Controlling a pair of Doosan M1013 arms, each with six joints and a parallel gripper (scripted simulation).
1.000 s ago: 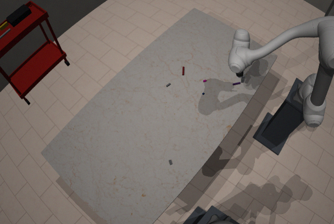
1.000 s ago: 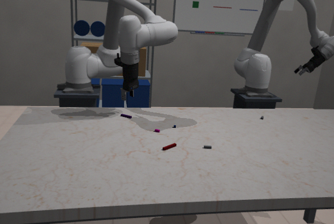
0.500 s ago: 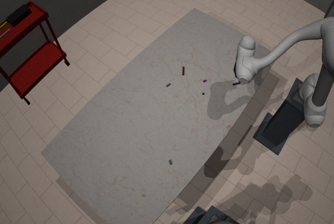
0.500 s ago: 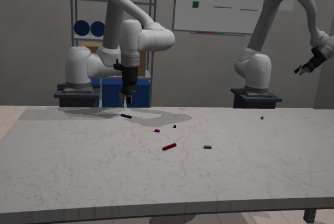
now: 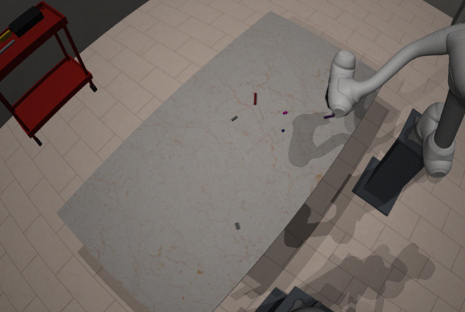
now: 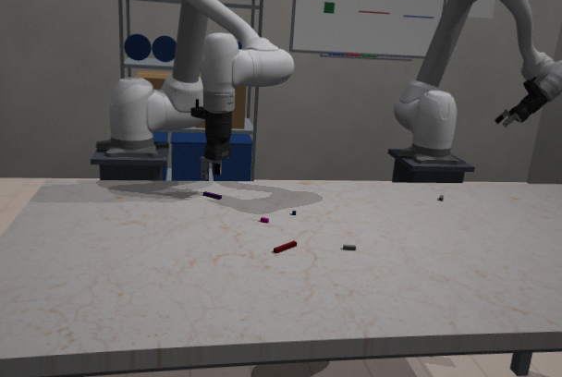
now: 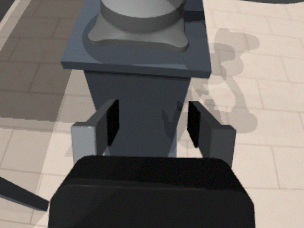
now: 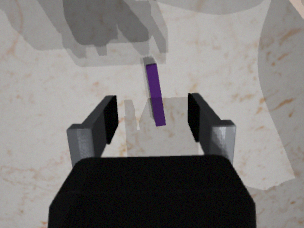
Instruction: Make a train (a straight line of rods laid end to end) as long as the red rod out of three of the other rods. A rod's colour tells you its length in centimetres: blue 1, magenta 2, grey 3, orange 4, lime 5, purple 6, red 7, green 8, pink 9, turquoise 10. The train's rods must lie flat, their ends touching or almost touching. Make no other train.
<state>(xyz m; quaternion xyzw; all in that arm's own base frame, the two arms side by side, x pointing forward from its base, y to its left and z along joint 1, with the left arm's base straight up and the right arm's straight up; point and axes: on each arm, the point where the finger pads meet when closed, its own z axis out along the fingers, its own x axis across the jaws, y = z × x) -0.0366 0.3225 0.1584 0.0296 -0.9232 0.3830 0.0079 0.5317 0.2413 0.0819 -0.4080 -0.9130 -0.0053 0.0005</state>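
Observation:
My right hand is 8 cm above the purple rod and 1 cm to the right of it. The rest, counted from my right hand: blue rod (23 cm to the left, 14 cm ahead, 8 cm below); then magenta rod (19 cm ahead, 14 cm to the left, 8 cm below); then red rod (36 cm ahead, 17 cm to the left, 8 cm below).

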